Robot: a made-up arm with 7 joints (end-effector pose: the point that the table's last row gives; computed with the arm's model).
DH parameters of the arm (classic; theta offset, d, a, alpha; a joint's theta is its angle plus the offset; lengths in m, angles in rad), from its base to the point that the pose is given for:
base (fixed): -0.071 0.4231 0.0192 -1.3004
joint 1: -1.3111 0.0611 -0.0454 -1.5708
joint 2: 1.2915 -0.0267 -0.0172 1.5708
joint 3: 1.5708 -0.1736 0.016 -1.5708
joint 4: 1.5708 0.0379 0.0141 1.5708
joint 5: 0 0.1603 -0.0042 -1.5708
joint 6: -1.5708 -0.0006 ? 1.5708
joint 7: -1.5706 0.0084 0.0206 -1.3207
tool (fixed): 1.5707 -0.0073 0 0
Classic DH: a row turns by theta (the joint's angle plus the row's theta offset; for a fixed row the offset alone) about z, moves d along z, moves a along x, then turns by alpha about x.
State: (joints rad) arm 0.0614 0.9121 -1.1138 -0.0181 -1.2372 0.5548 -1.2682
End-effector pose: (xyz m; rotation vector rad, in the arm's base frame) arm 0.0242 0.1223 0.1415 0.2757 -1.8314 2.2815
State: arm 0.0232 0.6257 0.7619 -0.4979 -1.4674 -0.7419 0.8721
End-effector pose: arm 0.0776 0.2834 0.4549 -1.4079 0.0461 0.0729
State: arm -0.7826 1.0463 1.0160 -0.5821 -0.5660 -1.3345 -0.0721
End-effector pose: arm 0.0197 0.1906 0.5012 0.5793 -1.6358 0.3723
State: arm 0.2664 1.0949 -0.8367 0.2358 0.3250 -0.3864 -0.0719
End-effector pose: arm -0.0055 0.2045 0.1531 1.7839 1.7173 -0.5261
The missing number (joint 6, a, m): 0.0573
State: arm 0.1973 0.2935 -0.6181 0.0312 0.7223 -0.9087 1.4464
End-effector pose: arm 0.0614 0.0026 0.1768 -0.2097 0.6970 0.2348
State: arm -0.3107 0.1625 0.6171 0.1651 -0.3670 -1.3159 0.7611
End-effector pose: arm 0.1534 0.2446 0.2843 -1.0042 -0.2145 0.7074
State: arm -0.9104 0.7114 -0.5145 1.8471 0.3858 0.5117 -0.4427
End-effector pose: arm 0.1919 0.3391 0.1948 -0.6360 -2.7317 -0.8487
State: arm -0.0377 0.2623 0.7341 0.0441 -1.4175 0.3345 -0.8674
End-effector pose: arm 0.0938 0.2969 0.2427 -0.6026 0.6688 -0.8592
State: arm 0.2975 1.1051 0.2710 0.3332 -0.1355 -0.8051 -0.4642
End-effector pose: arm 0.1142 0.3113 0.3229 1.2670 1.3014 0.1750
